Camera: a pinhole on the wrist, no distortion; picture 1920 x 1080 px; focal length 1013.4 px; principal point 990.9 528.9 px. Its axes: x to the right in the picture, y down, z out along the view. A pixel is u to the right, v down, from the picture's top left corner.
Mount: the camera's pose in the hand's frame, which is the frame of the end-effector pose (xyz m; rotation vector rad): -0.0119 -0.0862 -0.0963 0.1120 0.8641 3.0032
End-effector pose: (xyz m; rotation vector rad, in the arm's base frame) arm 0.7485 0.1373 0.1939 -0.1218 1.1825 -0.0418
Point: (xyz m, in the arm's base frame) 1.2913 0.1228 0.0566
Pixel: 398 978
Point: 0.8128 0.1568 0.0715
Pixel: 171 288
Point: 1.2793 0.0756 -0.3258
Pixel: outside the picture
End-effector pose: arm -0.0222 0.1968 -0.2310 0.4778 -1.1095 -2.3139
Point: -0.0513 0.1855 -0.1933
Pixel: 833 361
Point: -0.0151 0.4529 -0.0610
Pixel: 1559 866
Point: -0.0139 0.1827 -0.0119
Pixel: 1080 171
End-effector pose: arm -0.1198 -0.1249 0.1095 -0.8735 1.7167 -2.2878
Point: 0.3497 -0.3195 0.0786
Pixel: 1748 986
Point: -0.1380 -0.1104 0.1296
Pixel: 794 382
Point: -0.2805 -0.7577 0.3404
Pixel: 185 886
